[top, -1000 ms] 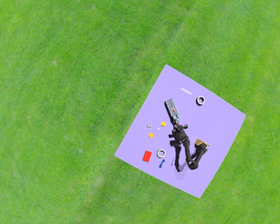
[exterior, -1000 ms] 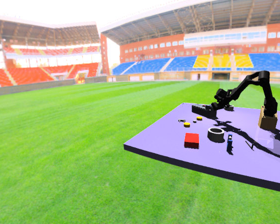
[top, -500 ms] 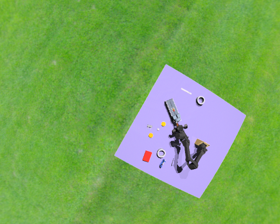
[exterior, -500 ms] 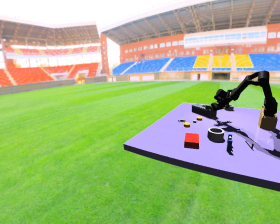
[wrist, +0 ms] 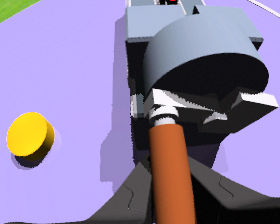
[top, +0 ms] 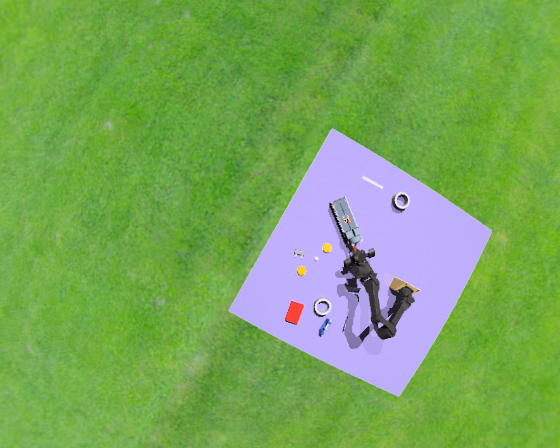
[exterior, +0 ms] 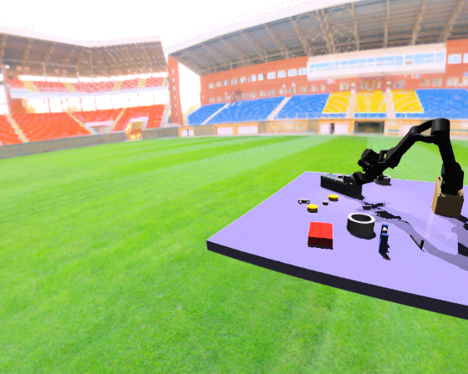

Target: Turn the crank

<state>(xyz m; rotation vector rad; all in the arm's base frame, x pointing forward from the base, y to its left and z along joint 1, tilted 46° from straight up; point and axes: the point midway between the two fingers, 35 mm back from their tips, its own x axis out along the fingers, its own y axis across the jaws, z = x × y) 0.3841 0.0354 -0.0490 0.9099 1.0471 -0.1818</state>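
Right now my gripper tip is 10 mm past the brown crank handle, 10 mm to the right of it and 30 mm below it. From my gripper tip the other things lie so: red pointer (110 mm ahead, 100 mm to the right, 10 mm above); then white bar (100 mm ahead, 410 mm to the right, 70 mm below); then small grey bracket (230 mm ahead, 210 mm to the left, 70 mm below).
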